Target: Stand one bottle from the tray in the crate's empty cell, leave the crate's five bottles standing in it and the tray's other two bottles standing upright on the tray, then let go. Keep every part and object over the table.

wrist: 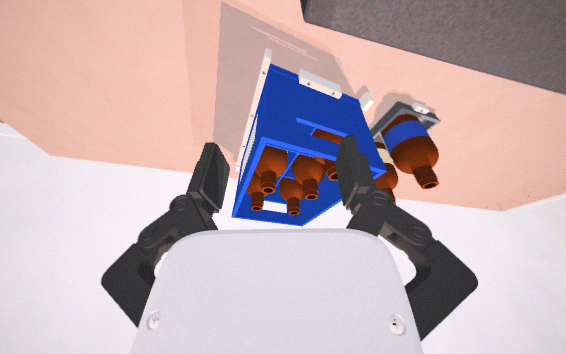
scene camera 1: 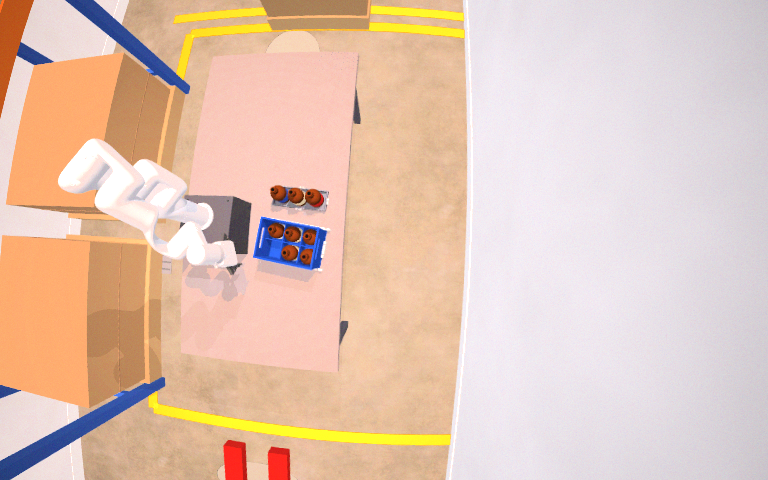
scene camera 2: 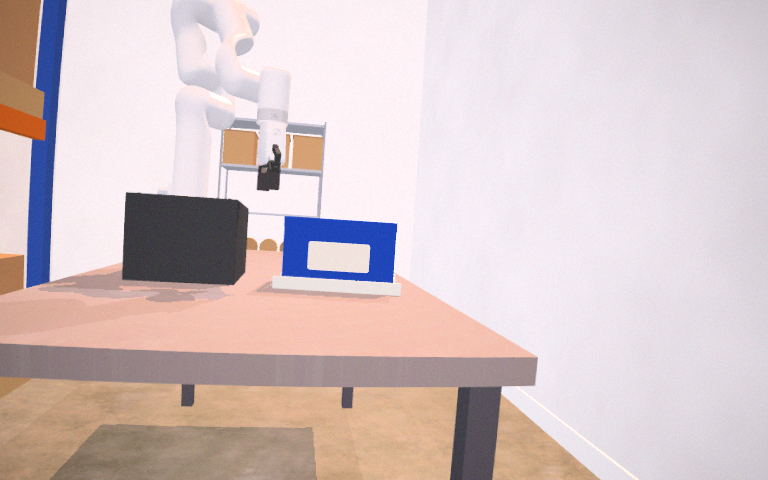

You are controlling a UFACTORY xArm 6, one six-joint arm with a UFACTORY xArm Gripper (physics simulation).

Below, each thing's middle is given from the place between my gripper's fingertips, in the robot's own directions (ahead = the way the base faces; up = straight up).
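Scene:
Pale strip [scene camera 2: 281, 282]: my hand 18 cm short of it, 1 cm to the left of it, 22 cm above it.

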